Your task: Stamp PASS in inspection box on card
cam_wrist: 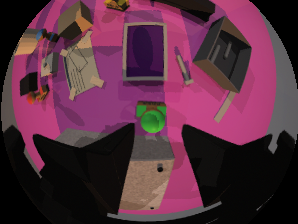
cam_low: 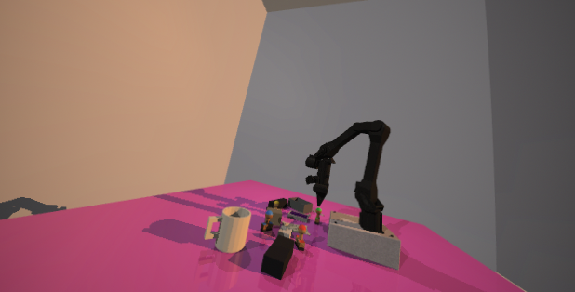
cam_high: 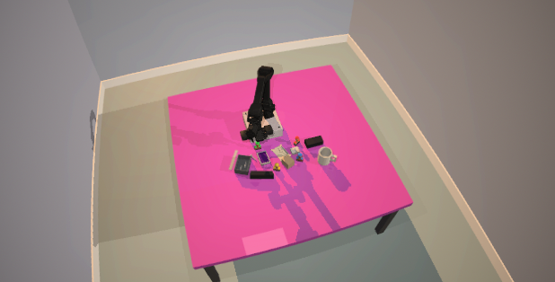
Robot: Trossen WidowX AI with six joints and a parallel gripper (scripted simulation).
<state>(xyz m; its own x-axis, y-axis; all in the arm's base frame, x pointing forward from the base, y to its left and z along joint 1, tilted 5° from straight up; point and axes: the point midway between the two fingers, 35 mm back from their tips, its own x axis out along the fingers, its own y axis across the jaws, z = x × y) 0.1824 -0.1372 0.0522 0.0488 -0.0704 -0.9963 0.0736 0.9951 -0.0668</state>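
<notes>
The green-knobbed stamp is 60 mm below my gripper tip. Also, from my gripper tip: purple ink pad: 80 mm ahead, 70 mm below, 10 mm to the left; then white card: 130 mm to the left, 80 mm below, 80 mm ahead; then dark tray: 120 mm to the right, 100 mm ahead, 60 mm below.
</notes>
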